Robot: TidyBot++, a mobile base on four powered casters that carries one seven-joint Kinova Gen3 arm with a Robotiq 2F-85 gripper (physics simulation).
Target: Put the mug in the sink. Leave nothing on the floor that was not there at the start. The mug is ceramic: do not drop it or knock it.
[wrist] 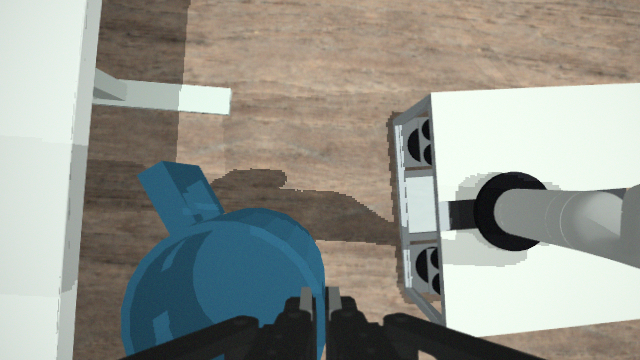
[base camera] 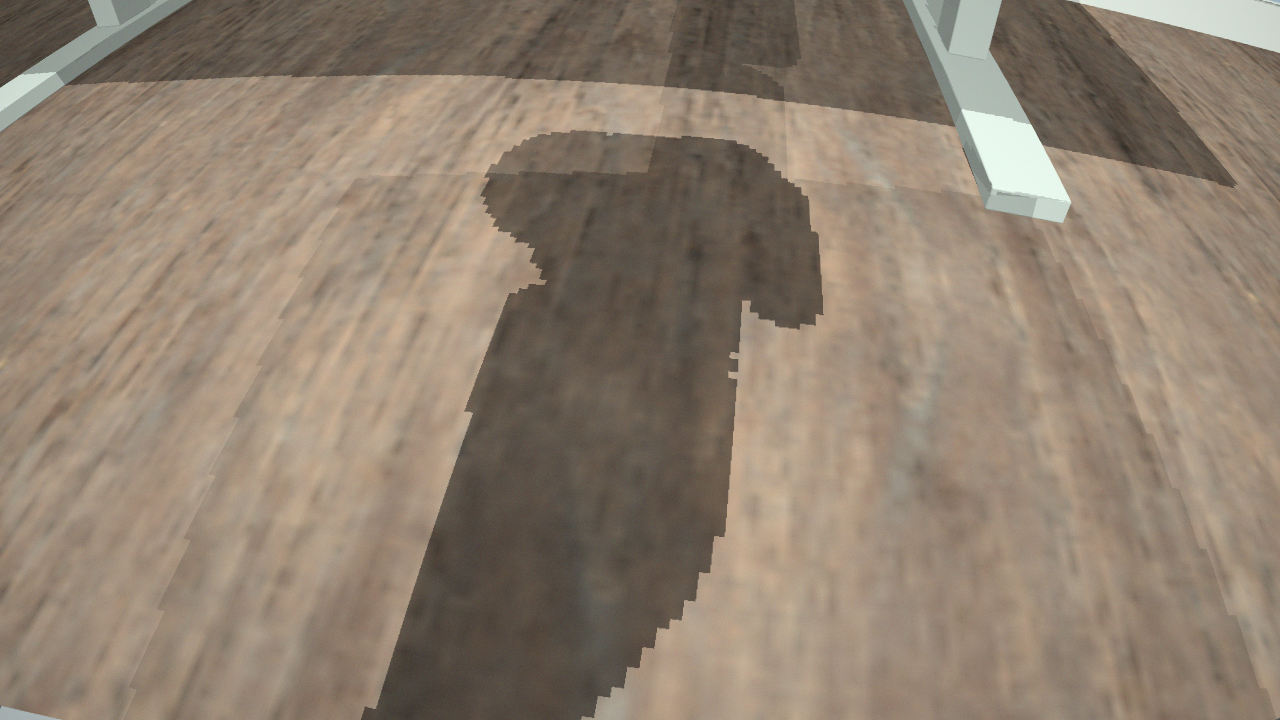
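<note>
The blue mug is in the lower left of the wrist view, its opening facing the camera and its handle pointing to the upper left. My gripper is shut on the wall of the mug at its right side, one finger inside and one outside. The mug is held up above the wood floor, between the white table and my base. The underside of the mug is hidden. The mug and the gripper do not show in the base camera view. The sink does not show in either view.
A white table runs down the left of the wrist view. Its foot reaches out over the floor; another table foot is at the base view's upper left. My white base with the arm is at right. A dark shadow lies on the floor.
</note>
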